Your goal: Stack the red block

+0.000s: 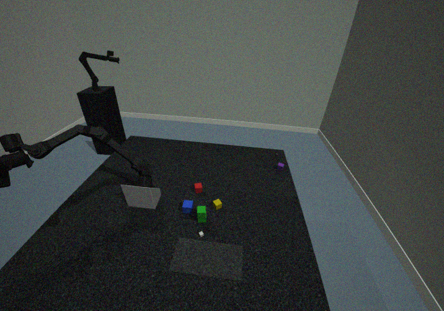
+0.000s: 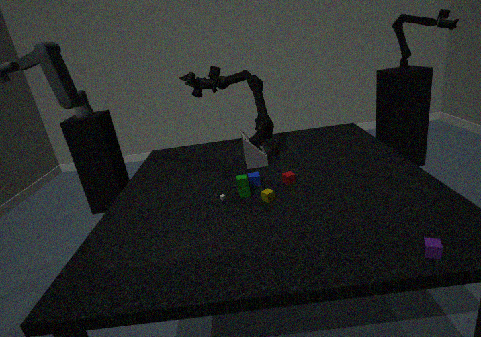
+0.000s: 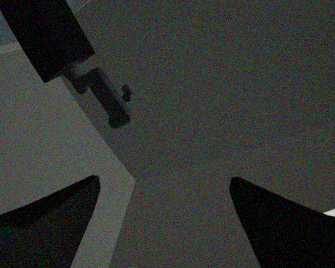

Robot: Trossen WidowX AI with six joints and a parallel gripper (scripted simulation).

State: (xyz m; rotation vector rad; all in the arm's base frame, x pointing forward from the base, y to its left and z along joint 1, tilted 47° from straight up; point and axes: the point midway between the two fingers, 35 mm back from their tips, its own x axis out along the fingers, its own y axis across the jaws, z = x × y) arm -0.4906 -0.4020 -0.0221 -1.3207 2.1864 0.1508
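My gripper tip is 760 mm short of the red block, 420 mm to the right of it and 390 mm above it. Also, from my gripper tip: blue block: 730 mm ahead, 380 mm below, 280 mm to the left; then small white cube: 810 mm ahead, 400 mm below, 140 mm to the left; then yellow block: 880 mm ahead, 390 mm below, 310 mm to the left.
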